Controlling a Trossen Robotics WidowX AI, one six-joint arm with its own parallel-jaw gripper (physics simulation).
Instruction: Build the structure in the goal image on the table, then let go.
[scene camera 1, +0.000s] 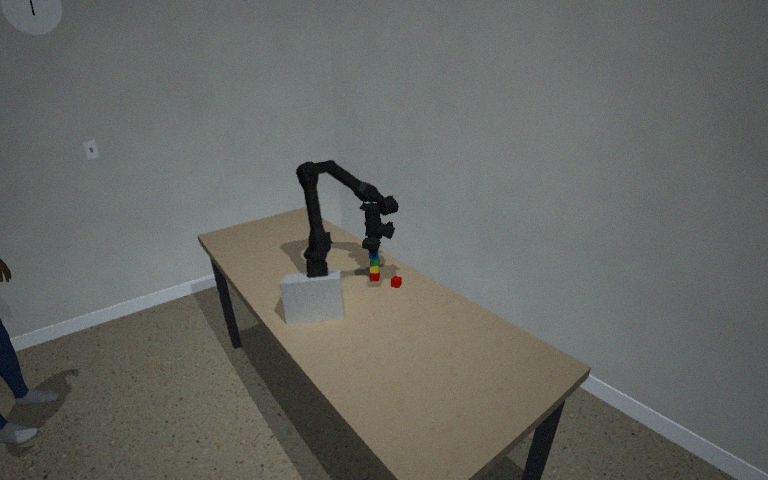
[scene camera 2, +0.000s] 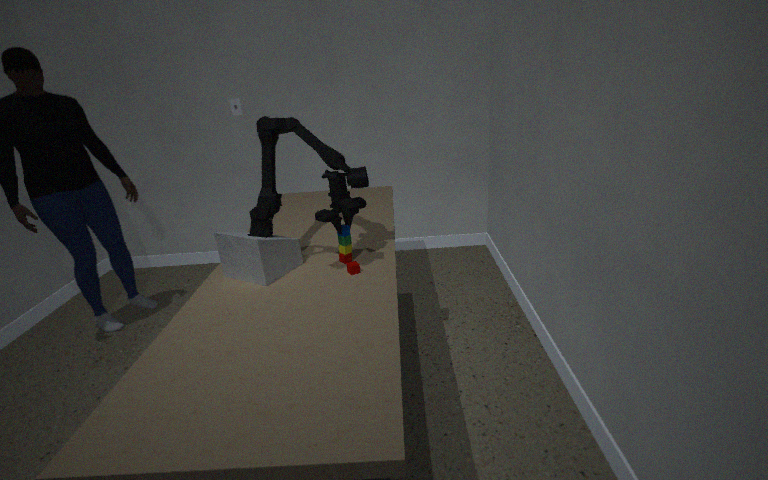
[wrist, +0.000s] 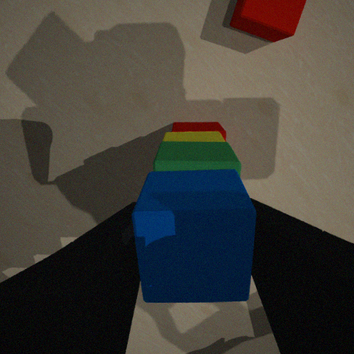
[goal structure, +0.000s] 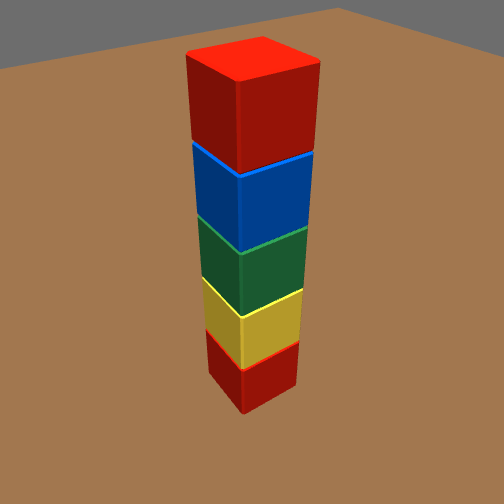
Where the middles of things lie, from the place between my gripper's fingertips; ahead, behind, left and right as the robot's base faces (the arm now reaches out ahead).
Scene:
I see the blue cube (wrist: 194, 230) 1 cm above my hand. Round my hand: green cube (wrist: 171, 155) (3 cm below).

